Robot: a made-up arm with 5 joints.
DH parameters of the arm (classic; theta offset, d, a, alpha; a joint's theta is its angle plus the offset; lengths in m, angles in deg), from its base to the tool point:
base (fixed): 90 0.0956 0 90
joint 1: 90 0.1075 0.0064 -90
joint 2: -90 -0.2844 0.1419 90
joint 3: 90 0.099 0.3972 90
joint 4: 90 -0.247 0.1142 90
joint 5: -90 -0.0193 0.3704 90
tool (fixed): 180 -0.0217 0 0
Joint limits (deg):
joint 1: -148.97..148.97
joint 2: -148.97..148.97
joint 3: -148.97..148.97
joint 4: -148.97..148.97
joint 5: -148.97..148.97
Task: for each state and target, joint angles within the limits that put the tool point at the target. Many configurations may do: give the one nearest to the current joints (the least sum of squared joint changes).
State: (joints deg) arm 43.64 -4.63 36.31 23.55 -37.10
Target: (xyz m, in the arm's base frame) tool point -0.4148 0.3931 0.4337
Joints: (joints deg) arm 41.98 -2.65 54.13 22.68 -30.23
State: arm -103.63 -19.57 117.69 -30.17 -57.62
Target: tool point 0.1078 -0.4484 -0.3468
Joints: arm -142.42 -16.64 98.24 -44.04 -82.94
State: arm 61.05 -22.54 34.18 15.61 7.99
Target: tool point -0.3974 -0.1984 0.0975
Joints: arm 73.81 -44.04 2.49 6.10 -2.15
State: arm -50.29 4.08 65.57 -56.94 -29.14
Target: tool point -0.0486 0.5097 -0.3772
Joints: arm -40.94 3.75 79.76 -59.81 -58.85
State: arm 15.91 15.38 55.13 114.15 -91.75
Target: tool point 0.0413 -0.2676 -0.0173
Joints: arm -4.28 16.69 20.07 100.00 -126.51
